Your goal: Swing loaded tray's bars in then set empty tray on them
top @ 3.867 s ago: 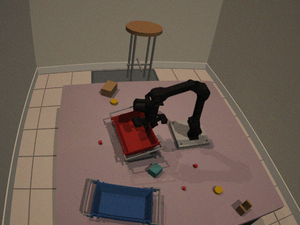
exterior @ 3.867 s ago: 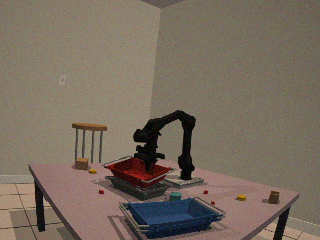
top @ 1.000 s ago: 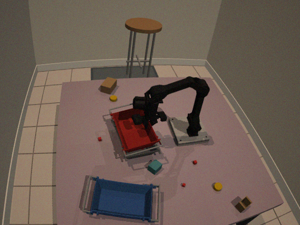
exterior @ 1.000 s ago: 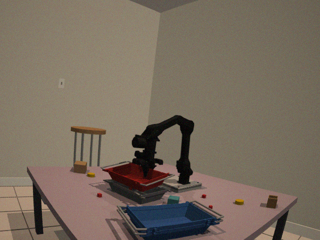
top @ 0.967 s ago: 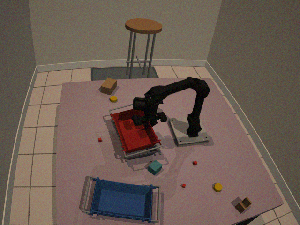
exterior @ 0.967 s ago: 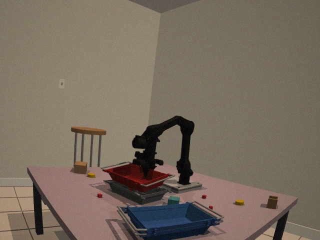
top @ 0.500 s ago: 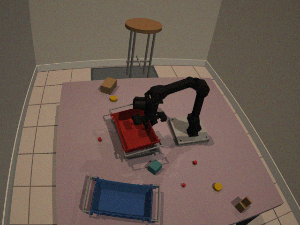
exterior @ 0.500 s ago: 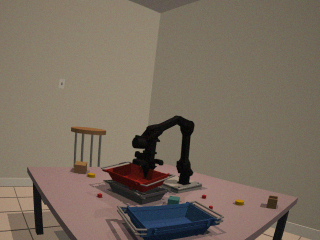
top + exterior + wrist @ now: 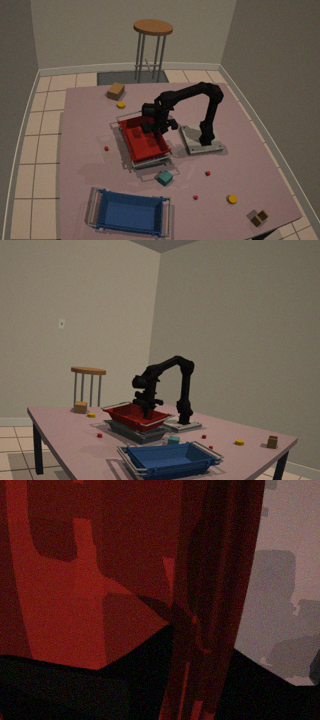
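The red tray is 80 mm ahead of my gripper tip, 20 mm above it and 10 mm to the left of it. From my gripper tip the other things lie so: teal cube: 220 mm to the left, 80 mm below, 10 mm behind; then small brown box: 570 mm to the left, 450 mm behind, 80 mm below; then tan box: 510 mm to the right, 190 mm ahead, 70 mm below.
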